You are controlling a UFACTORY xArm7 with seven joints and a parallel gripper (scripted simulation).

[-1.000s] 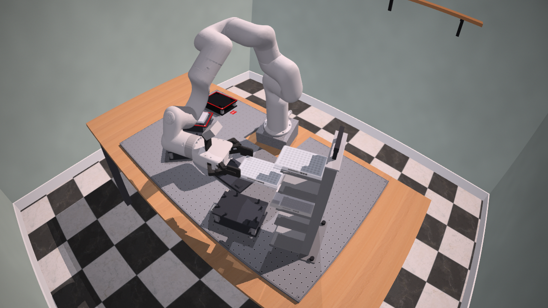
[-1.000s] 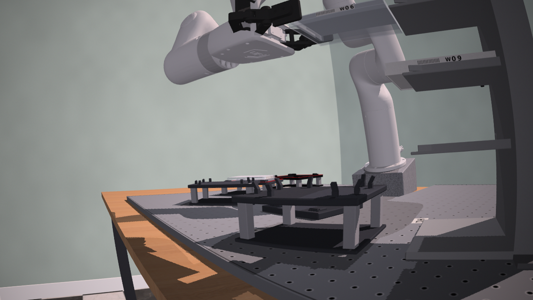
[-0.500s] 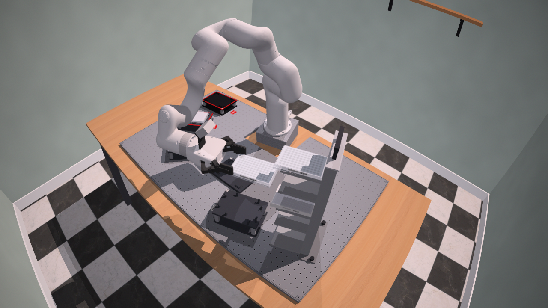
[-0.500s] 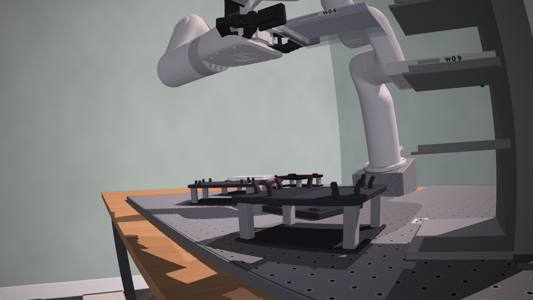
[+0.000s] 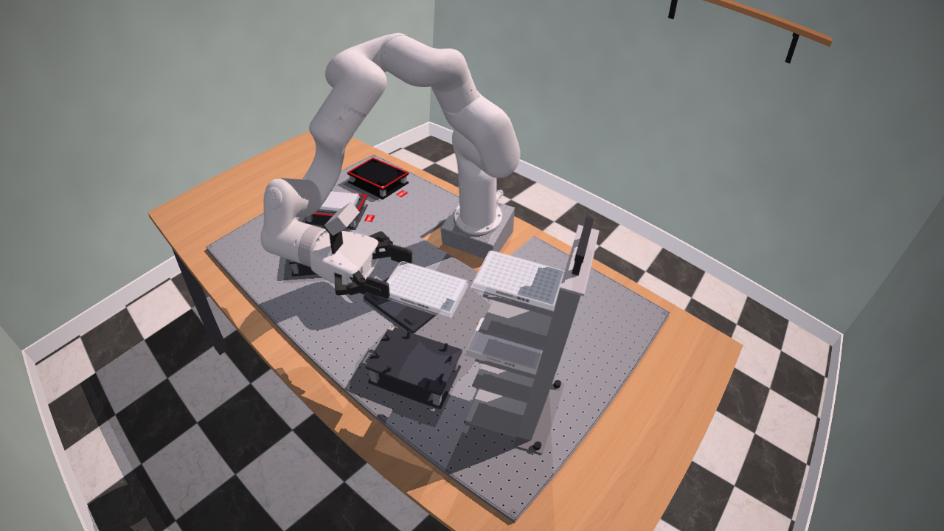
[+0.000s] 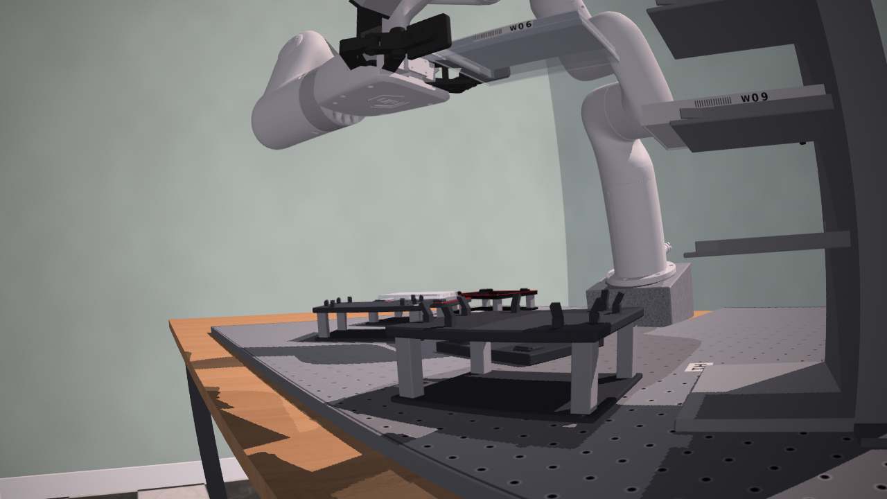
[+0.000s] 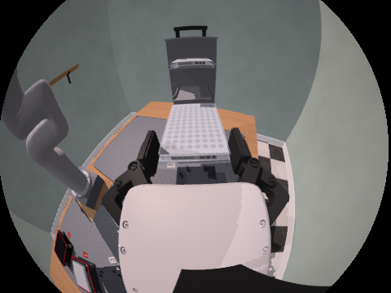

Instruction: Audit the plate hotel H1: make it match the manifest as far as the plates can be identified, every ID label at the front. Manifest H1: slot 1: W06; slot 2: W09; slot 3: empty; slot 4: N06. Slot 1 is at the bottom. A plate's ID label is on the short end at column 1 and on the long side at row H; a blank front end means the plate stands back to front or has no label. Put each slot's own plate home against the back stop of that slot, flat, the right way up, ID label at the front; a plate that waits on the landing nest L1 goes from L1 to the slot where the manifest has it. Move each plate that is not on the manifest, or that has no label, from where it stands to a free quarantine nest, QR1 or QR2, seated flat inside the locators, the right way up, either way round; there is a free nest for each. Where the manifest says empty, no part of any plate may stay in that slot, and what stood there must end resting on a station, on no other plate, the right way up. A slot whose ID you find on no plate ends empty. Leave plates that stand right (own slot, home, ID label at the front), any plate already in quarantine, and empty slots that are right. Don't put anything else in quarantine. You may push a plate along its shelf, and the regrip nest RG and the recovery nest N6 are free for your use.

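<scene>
My gripper is now 1 cm past the clear well plate W06, 5 cm to the right of it and 2 cm above it. Round my hand: plate labelled W09: 6 cm behind, 20 cm to the left, 9 cm below; clear plate labelled N06: 6 cm behind, 20 cm to the left, 6 cm above; raised black nest: 1 cm behind, 3 cm to the left, 23 cm below.
</scene>
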